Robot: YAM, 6 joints.
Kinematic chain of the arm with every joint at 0, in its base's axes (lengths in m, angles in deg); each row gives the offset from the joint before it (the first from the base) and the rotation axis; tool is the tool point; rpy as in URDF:
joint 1: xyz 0 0 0.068 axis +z
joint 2: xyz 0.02 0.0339 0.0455 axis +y
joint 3: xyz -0.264 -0.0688 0 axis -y
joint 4: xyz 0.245 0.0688 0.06 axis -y
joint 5: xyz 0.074 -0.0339 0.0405 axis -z
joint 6: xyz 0.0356 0 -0.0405 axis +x
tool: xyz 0 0 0 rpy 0 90 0
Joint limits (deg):
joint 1: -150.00..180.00
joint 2: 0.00..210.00
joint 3: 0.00..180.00
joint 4: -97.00..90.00
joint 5: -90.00..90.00
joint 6: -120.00..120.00
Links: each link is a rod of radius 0.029 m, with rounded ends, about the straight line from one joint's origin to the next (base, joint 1, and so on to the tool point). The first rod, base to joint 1, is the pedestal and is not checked.
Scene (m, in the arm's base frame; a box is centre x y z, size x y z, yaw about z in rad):
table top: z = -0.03
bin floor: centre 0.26 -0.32 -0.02 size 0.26 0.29 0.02 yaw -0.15
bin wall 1: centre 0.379 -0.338 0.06 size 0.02 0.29 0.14 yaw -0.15
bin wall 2: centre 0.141 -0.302 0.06 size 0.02 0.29 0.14 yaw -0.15
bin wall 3: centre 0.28 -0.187 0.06 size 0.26 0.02 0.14 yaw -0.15
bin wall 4: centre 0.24 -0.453 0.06 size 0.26 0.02 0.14 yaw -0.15
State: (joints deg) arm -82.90 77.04 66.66 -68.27 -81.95 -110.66
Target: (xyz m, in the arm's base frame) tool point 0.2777 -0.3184 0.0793
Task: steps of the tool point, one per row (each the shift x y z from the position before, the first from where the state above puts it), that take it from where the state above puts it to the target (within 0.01 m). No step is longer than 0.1 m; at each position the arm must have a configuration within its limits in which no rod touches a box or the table.
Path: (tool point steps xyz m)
1: 0.0432 -0.0508 -0.0342
2: 0.0544 -0.0360 -0.0509
3: 0.0597 -0.0162 -0.0658
4: 0.0572 0.0066 -0.0780

